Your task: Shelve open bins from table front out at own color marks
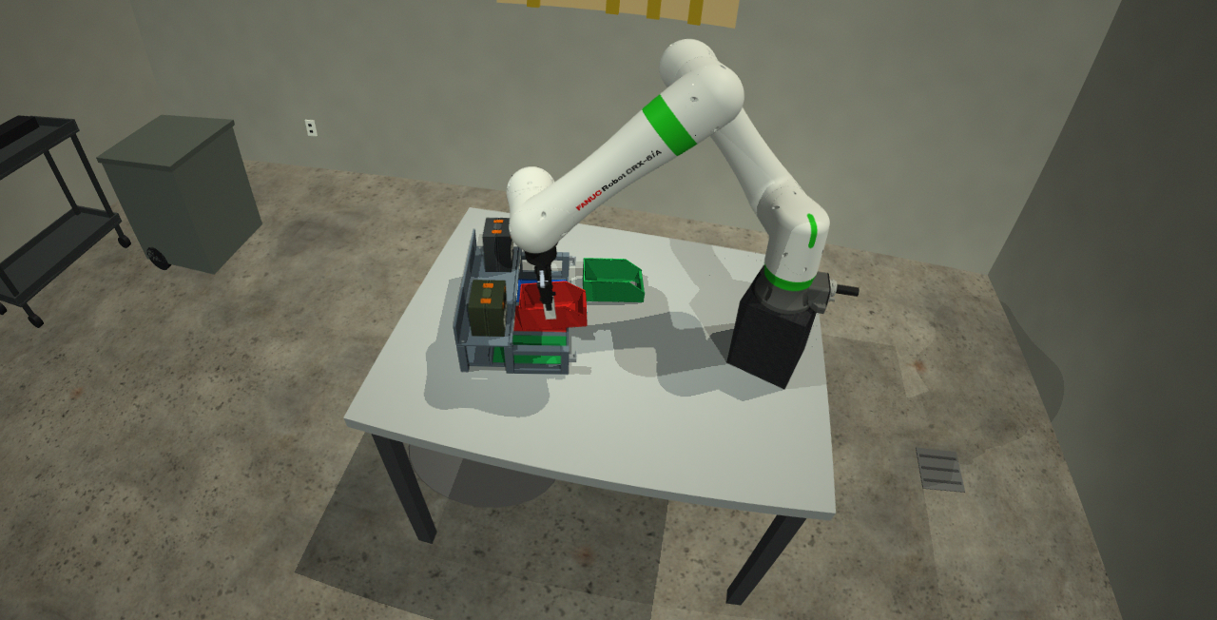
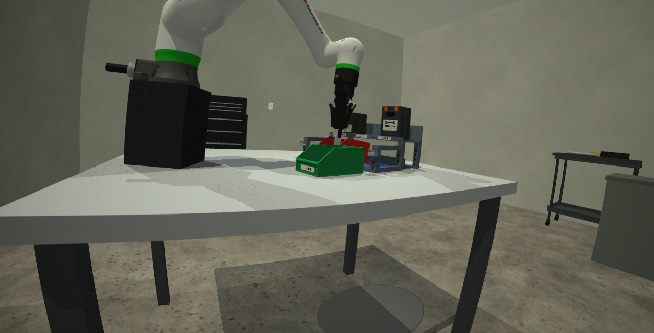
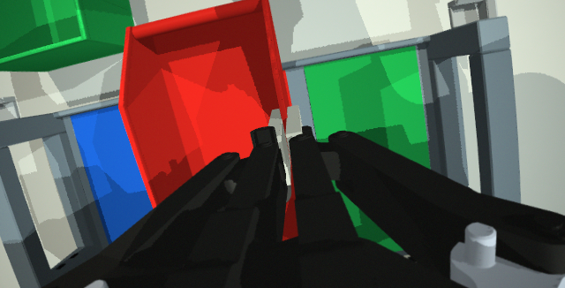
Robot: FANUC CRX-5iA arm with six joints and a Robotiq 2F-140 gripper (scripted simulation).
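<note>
The red bin lies 50 mm to the right of my hand and 40 mm below it. The rest, counted from my hand: green bin (120 mm behind, 210 mm to the right, 50 mm below).
</note>
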